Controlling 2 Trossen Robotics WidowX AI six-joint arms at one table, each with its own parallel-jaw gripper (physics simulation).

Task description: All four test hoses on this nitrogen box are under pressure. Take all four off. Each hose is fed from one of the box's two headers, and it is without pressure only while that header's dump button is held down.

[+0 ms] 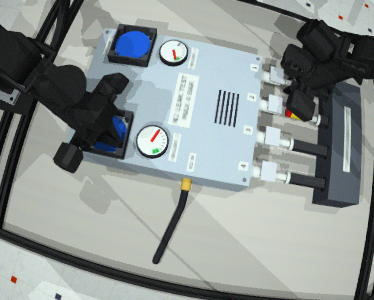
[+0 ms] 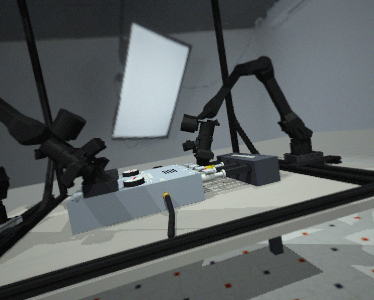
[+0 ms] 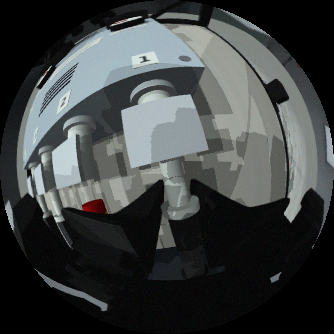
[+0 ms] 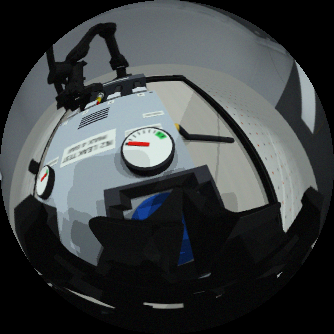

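Where they show: left gripper, fingertip midpoint: (image 1: pixel 285 87); right gripper, fingertip midpoint: (image 1: pixel 122 146) (image 2: pixel 115 187) (image 4: pixel 179 188); left arm's base, origin of the base link: (image 2: pixel 302 153) (image 4: pixel 121 76).
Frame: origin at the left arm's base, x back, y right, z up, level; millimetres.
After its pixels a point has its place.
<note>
The grey nitrogen box (image 1: pixel 215 74) @[x -559, y -39, z 32 mm] (image 2: pixel 135 199) @[x -603, y -263, z 1 mm] (image 3: pixel 124 49) @[x -517, y -3, z 32 mm] (image 4: pixel 87 177) @[x -639, y -143, z 32 mm] has four hoses plugged into its right side. My left gripper (image 1: pixel 290 83) @[x -406, y 40, z -19 mm] (image 2: pixel 203 159) (image 3: pixel 176 183) @[x -406, y 40, z -19 mm] is shut on the white fitting of hose 1 (image 1: pixel 276 74) @[x -443, y 29, z 29 mm] (image 3: pixel 178 186) @[x -411, y 38, z 14 mm], just past its tag. Hose 2 (image 1: pixel 293 114) @[x -377, y -34, z 15 mm] (image 3: pixel 92 206) @[x -393, y -24, z 15 mm] has a red and yellow band. Hose 3 (image 1: pixel 308 147) @[x -323, y -87, z 17 mm] and hose 4 (image 1: pixel 306 180) @[x -304, y -154, z 17 mm] run into the dark block (image 1: pixel 327 178) @[x -259, y -131, z 22 mm] (image 2: pixel 251 168) @[x -253, y -156, z 7 mm]. My right gripper (image 1: pixel 111 132) (image 2: pixel 100 175) (image 4: pixel 179 188) @[x -653, y -249, z 38 mm] is shut and rests on the nearer blue dump button (image 1: pixel 118 126) @[x -678, y -218, z 35 mm] (image 4: pixel 149 204) @[x -666, y -222, z 35 mm].
The other blue dump button (image 1: pixel 132 44) @[x -737, y -54, z 48 mm] is uncovered. Two round gauges (image 1: pixel 173 52) @[x -652, y -38, z 48 mm] (image 1: pixel 152 141) @[x -607, y -220, z 48 mm] (image 4: pixel 147 150) @[x -616, y -220, z 47 mm] sit beside the buttons. A black hose with a yellow end (image 1: pixel 171 223) @[x -516, y -332, z -35 mm] (image 2: pixel 170 214) @[x -514, y -322, z -34 mm] sticks out of the box's front side across the table.
</note>
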